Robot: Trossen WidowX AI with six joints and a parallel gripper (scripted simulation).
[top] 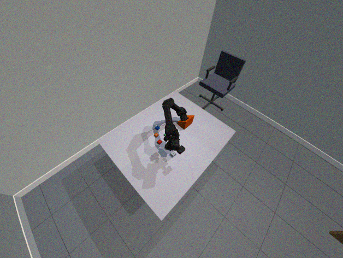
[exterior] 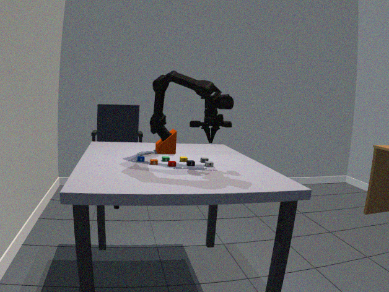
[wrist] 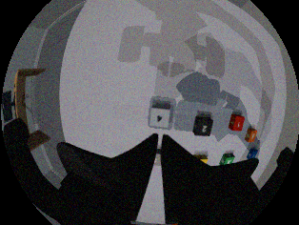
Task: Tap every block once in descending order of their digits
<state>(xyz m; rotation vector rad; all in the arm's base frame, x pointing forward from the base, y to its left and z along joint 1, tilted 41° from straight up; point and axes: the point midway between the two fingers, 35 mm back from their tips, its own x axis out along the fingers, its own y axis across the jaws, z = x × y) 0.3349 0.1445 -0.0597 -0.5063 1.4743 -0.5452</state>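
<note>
Now: gripper tip 10 mm past the white block and 100 mm above it. The rest, counted from my gripper tip: yellow block (110 mm behind, 100 mm to the right, 100 mm below); then black block (20 mm behind, 80 mm to the right, 100 mm below); then grey block (90 mm behind, 100 mm below).
</note>
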